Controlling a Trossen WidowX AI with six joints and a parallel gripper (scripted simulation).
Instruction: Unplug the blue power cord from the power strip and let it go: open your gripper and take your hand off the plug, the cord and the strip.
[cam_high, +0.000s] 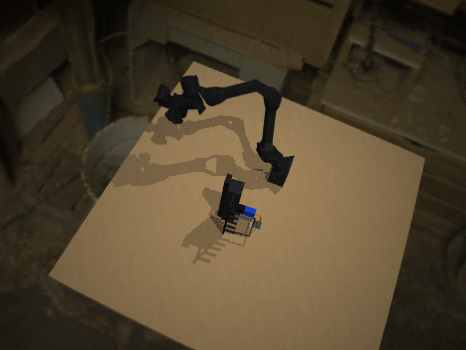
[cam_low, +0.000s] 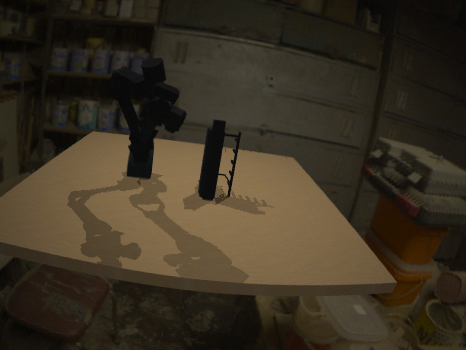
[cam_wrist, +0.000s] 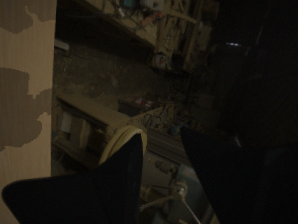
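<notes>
Now: gripper tip 23 cm short of the blue plug, 48 cm to the right of it and 20 cm above it.
</notes>
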